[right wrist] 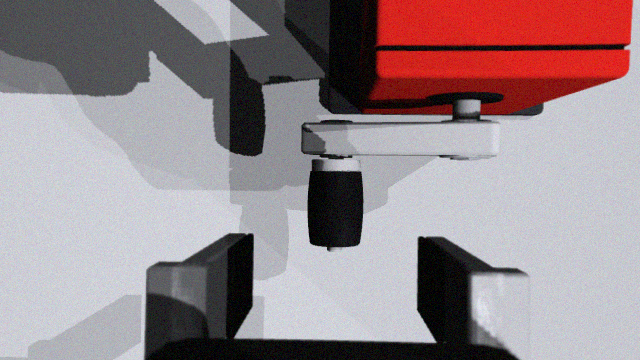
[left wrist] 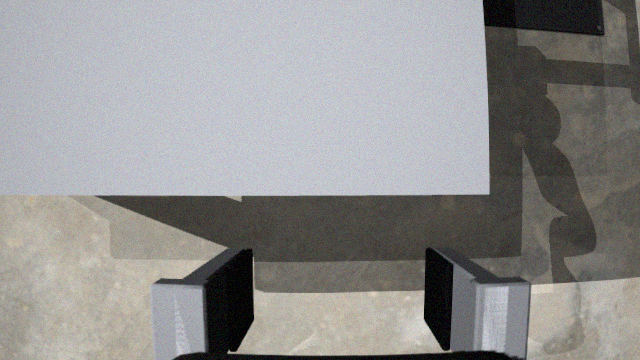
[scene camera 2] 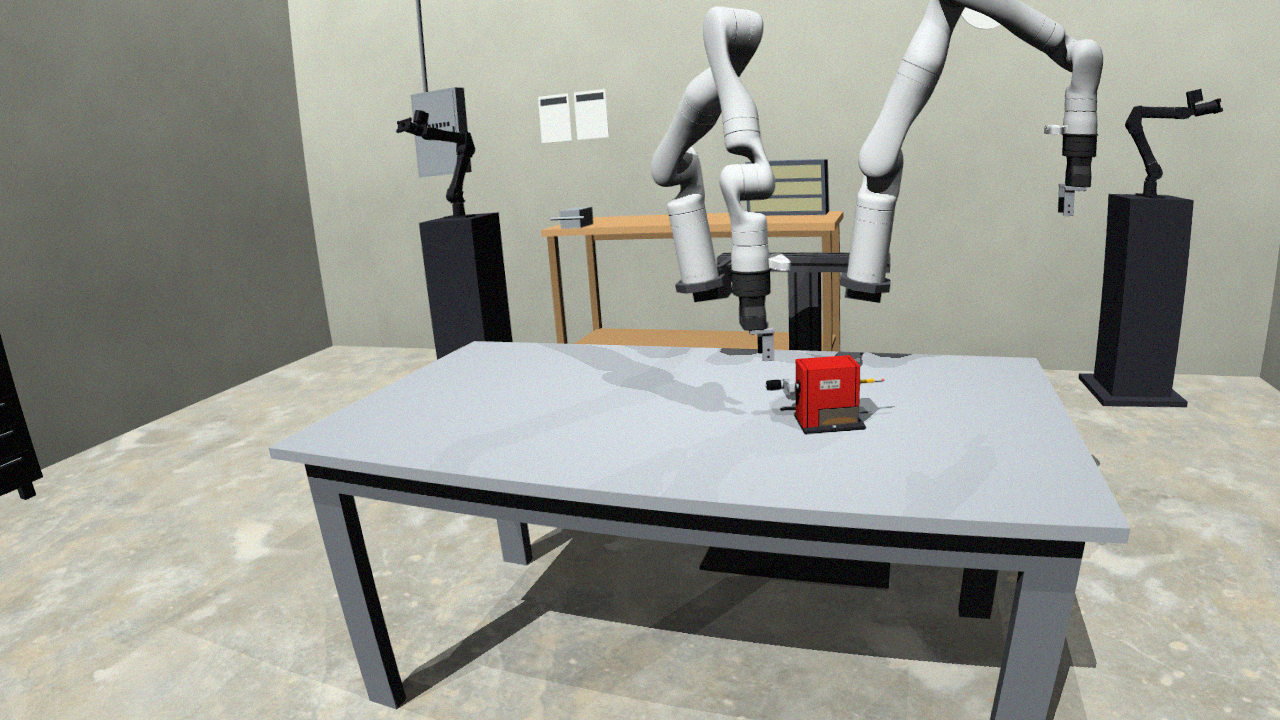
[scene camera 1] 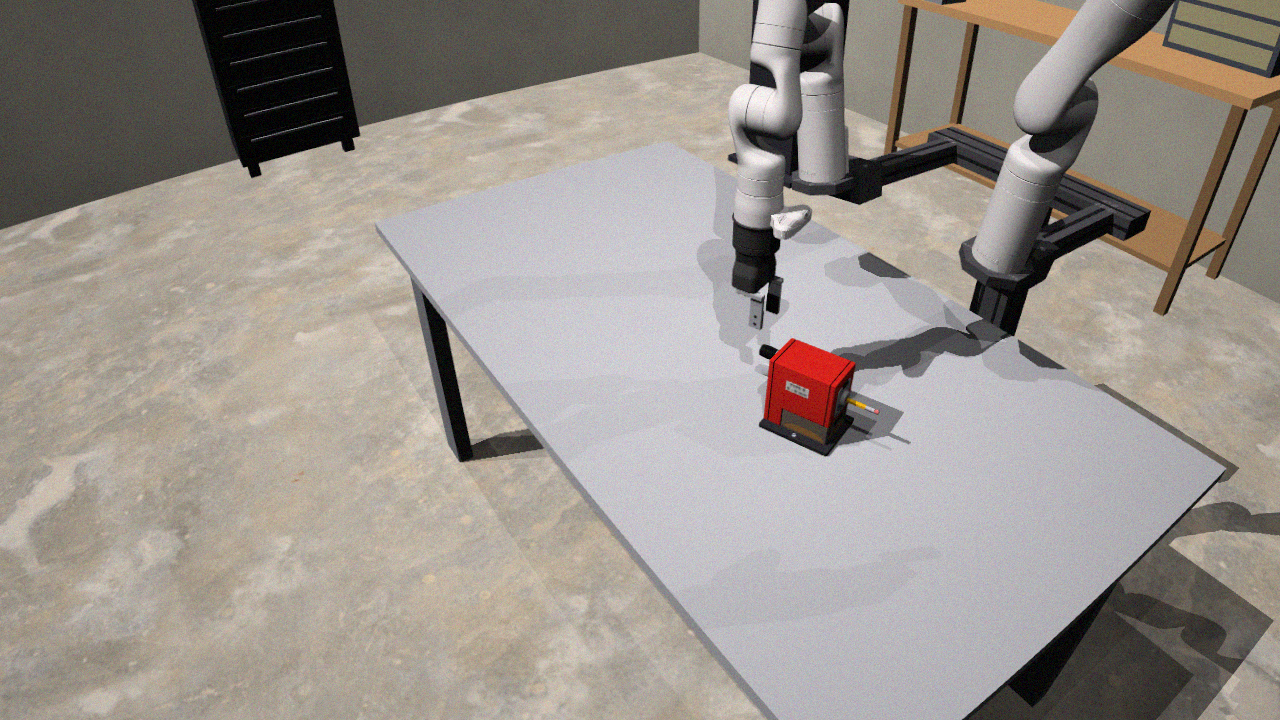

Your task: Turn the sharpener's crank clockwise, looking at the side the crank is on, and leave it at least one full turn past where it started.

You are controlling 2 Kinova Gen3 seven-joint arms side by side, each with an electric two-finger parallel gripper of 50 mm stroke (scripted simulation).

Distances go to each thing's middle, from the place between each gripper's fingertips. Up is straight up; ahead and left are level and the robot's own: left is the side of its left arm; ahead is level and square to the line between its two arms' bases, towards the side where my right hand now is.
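Labels:
The black knob [right wrist: 335,194] is 650 mm to the right of my left hand [scene camera 2: 1065,214], 310 mm ahead of it and 330 mm below it. Counted from my right hand [scene camera 1: 764,319], the knob is 20 mm to the left and 80 mm below. So, going by its middle, the black knob is nearer to my right hand than to my left hand.

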